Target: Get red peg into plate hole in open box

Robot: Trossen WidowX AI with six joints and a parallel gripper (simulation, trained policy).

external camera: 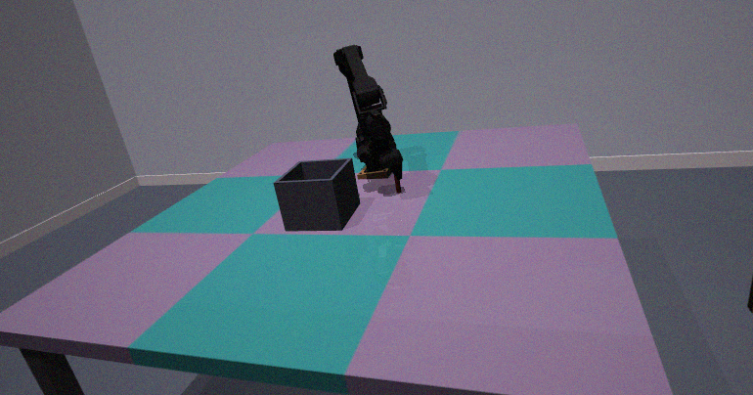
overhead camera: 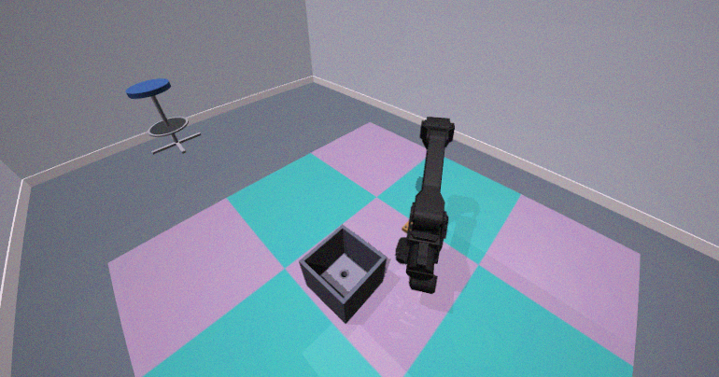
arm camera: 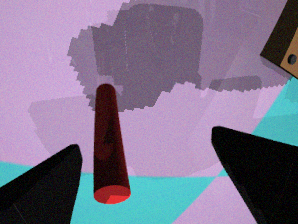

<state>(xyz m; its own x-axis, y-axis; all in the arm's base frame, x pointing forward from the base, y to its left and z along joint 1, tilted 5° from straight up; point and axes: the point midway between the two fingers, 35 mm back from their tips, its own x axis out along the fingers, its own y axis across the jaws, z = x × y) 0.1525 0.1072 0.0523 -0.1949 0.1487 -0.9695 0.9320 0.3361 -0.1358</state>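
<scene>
Now: the red peg 20 mm ahead of my gripper tip and 10 mm below it. Also, from my gripper tip: grey plate: 180 mm to the right, 170 mm ahead.
</scene>
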